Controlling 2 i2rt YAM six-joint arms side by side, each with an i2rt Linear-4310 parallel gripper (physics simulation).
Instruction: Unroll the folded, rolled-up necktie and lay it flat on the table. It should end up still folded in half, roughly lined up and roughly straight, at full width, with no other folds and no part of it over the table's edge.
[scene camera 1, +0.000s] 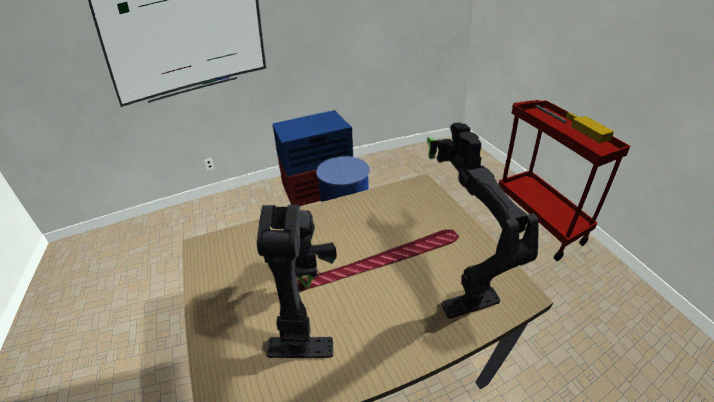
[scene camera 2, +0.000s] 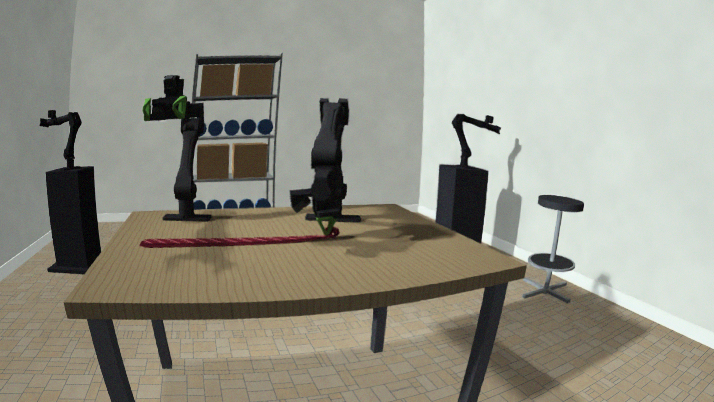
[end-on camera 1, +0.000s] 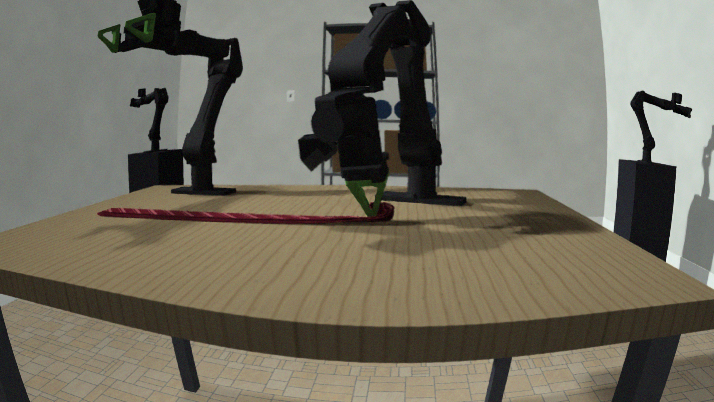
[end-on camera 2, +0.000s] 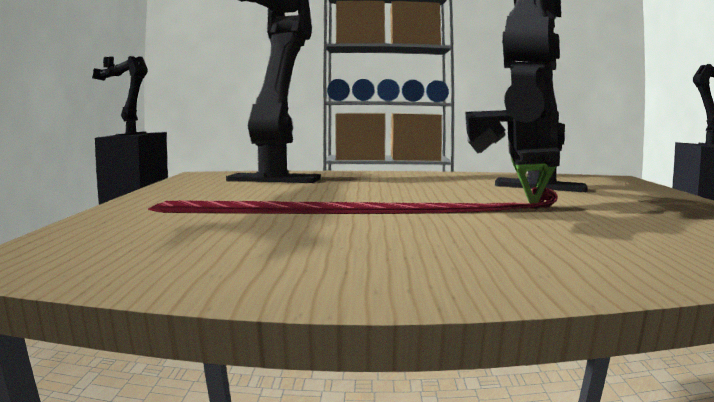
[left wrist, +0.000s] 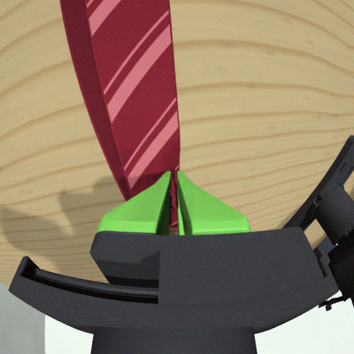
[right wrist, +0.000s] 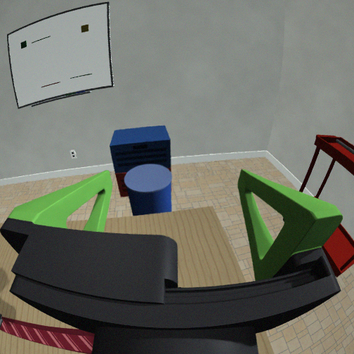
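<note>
The red striped necktie (scene camera 1: 390, 257) (scene camera 2: 225, 241) (end-on camera 1: 210, 216) (end-on camera 2: 350, 206) (left wrist: 137, 90) (right wrist: 50, 336) lies in a long, roughly straight strip on the table. Its end at the left gripper curls up off the table in a small loop, partly hidden by the green fingers. My left gripper (scene camera 1: 305, 283) (scene camera 2: 327, 233) (end-on camera 1: 372, 215) (end-on camera 2: 533, 201) (left wrist: 173, 178) points down at that end and is shut on the curled part; red cloth shows between its fingers in the left wrist view. My right gripper (scene camera 2: 164, 108) (end-on camera 1: 125, 37) (right wrist: 174, 176) is wide open and empty, high above the table.
The wooden table (scene camera 1: 225, 260) (scene camera 2: 300, 290) (end-on camera 1: 390, 295) carries both arm bases. The necktie's far end lies inside the table's edge. Beyond the table stand a blue drum (scene camera 1: 343, 172) (right wrist: 148, 182), a blue cabinet (scene camera 1: 312, 142) and a red cart (scene camera 1: 550, 207).
</note>
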